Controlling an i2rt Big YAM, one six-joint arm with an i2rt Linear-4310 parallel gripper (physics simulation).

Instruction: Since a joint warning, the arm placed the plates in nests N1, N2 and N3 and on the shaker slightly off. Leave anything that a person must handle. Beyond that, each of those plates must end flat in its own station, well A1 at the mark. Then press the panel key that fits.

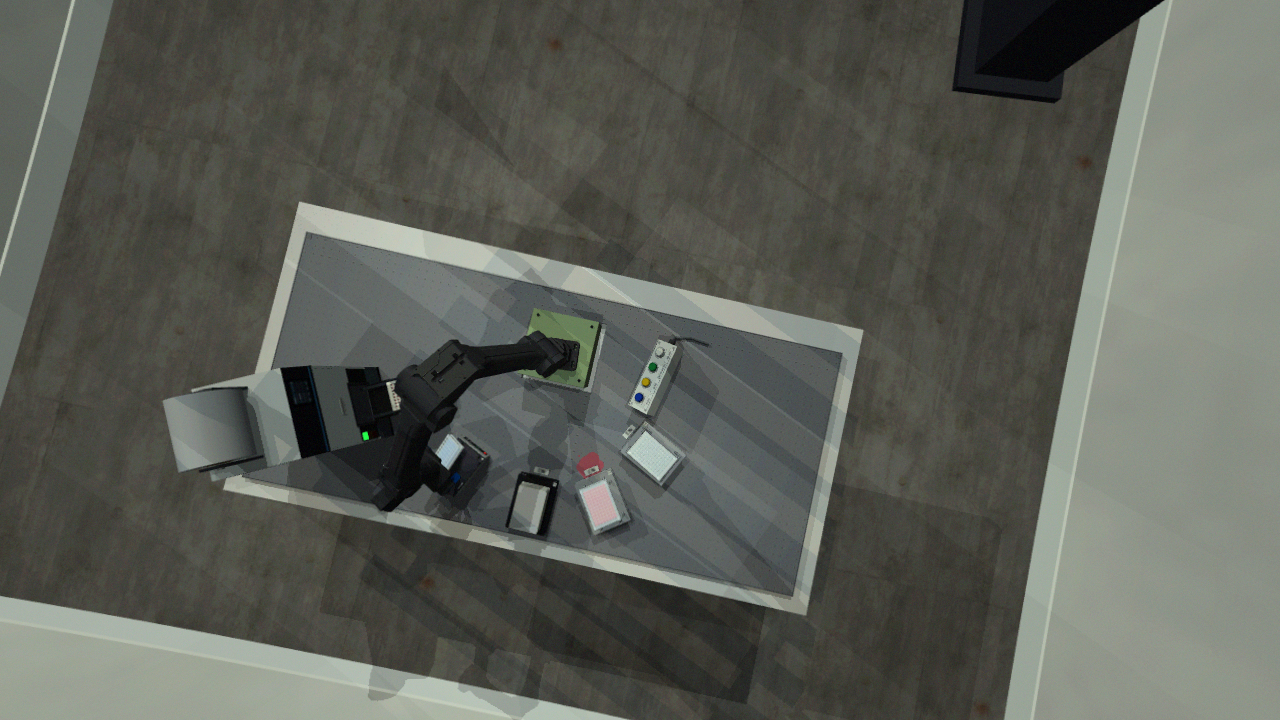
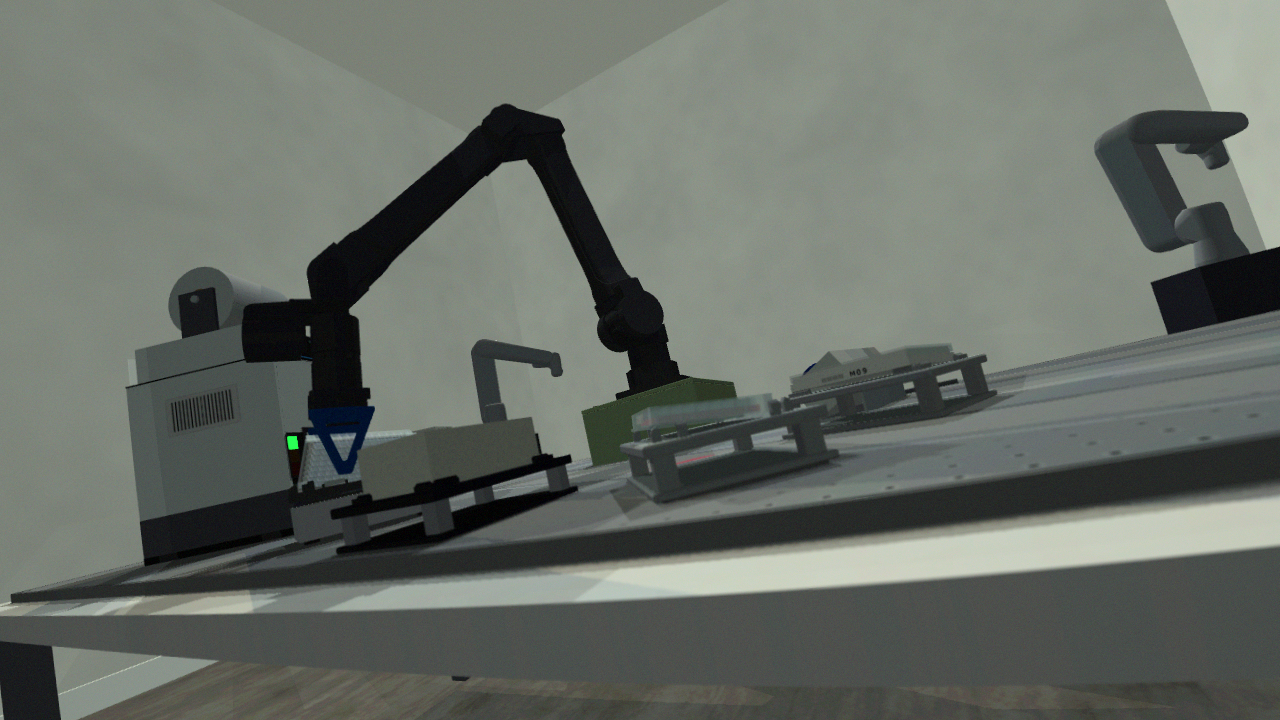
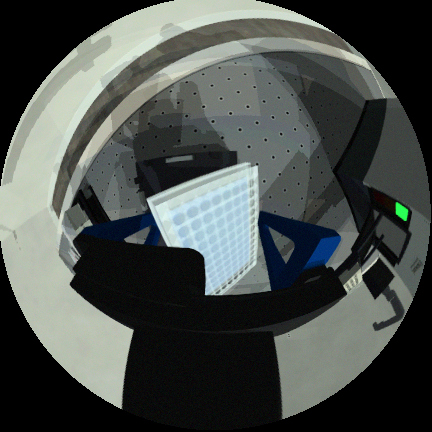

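My gripper [image 1: 453, 457] [image 2: 340, 445] [image 3: 209, 216] is open, its blue fingers standing on either side of a clear plate with bluish wells [image 1: 447, 450] [image 3: 217, 225]. That plate lies turned askew on a black station [image 3: 181, 163] at the table's left front. A grey plate [image 1: 530, 503] [image 2: 447, 449] sits in a black nest [image 1: 517, 517] [image 2: 393, 506]. A pink plate [image 1: 599, 503] [image 2: 702, 412] sits in a grey nest [image 2: 729, 443] with a red tag [image 1: 589, 465] beside it. A white plate [image 1: 653, 455] [image 2: 867, 360] sits in the far nest [image 2: 930, 380]. The key panel [image 1: 653, 376] has green, yellow and blue keys.
A grey machine [image 1: 305, 413] [image 2: 210, 429] [image 3: 397, 160] with a green light stands at the table's left end, close to my gripper. My arm's base stands on a green block [image 1: 573, 360] [image 2: 662, 407]. A second grey arm [image 2: 1163, 187] stands on a dark pedestal [image 1: 1020, 45] off the table.
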